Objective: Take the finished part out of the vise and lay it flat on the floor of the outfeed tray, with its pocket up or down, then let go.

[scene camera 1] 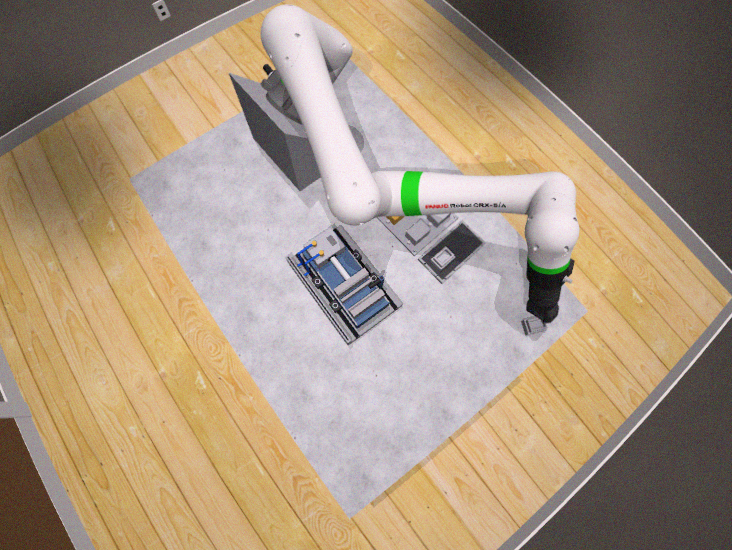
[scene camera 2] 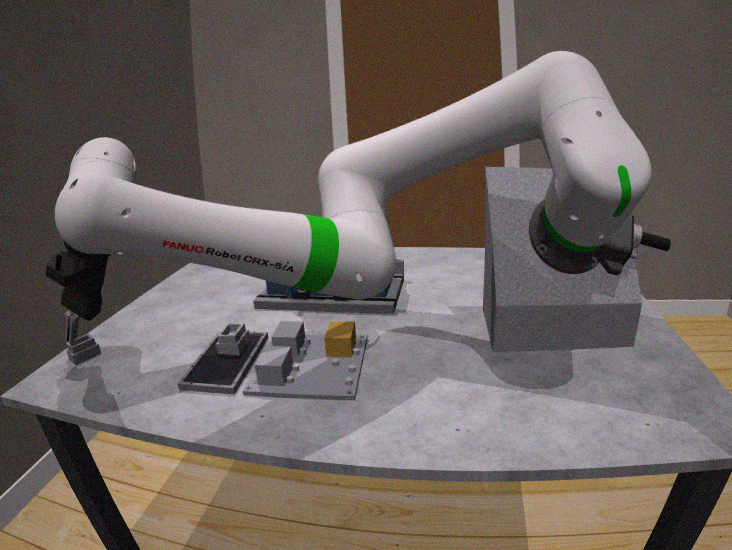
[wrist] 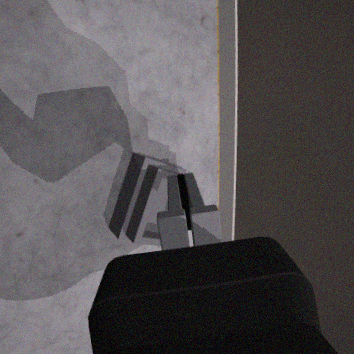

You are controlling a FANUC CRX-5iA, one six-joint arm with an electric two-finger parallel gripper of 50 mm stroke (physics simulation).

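Pixels of known places: gripper, fingertip midpoint: (scene camera 1: 545, 320) (scene camera 2: 71, 338) (wrist: 181, 190); arm's base, origin of the base link: (scene camera 1: 288, 109) (scene camera 2: 568, 234).
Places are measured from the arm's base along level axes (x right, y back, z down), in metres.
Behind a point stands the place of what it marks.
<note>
A grey stepped part (scene camera 1: 532, 326) @(x -0.300, y -0.867, z 0.160 m) (scene camera 2: 84, 350) @(x -0.320, y -0.850, z 0.160 m) (wrist: 142, 202) @(x -0.317, y -0.852, z 0.150 m) rests on the table near its far corner, apparently tilted. My gripper (scene camera 2: 69, 337) @(x -0.329, y -0.871, z 0.133 m) (wrist: 181, 190) @(x -0.329, y -0.871, z 0.133 m) is shut, its tips together right beside and above this part, with no wall of it visible between them; the tips are mostly hidden in scene camera 1. The vise (scene camera 1: 350, 283) @(x 0.092, y -0.520, z 0.085 m) (scene camera 2: 331, 305) @(x 0.004, y -0.452, z 0.166 m) shows no part between its jaws in scene camera 1; my arm hides much of it in scene camera 2. The outfeed tray (scene camera 1: 462, 263) @(x -0.234, y -0.608, z 0.169 m) (scene camera 2: 208, 387) @(x -0.324, y -0.535, z 0.171 m) holds another grey part (scene camera 1: 442, 256) @(x -0.189, y -0.564, z 0.154 m) (scene camera 2: 231, 341) @(x -0.211, y -0.555, z 0.150 m), pocket up.
A plate (scene camera 2: 319, 385) @(x -0.266, y -0.370, z 0.173 m) with pegs beside the tray carries grey blocks (scene camera 2: 274, 366) @(x -0.283, y -0.431, z 0.138 m) (scene camera 2: 288, 335) @(x -0.189, y -0.453, z 0.137 m) and an orange block (scene camera 1: 394, 219) @(x -0.124, y -0.400, z 0.138 m) (scene camera 2: 340, 339) @(x -0.177, y -0.366, z 0.140 m). The table edge is close to my gripper. The grey robot pedestal (scene camera 1: 269, 138) @(x 0.087, y -0.041, z 0.031 m) (scene camera 2: 562, 322) @(x -0.087, y -0.009, z 0.128 m) stands at the other end.
</note>
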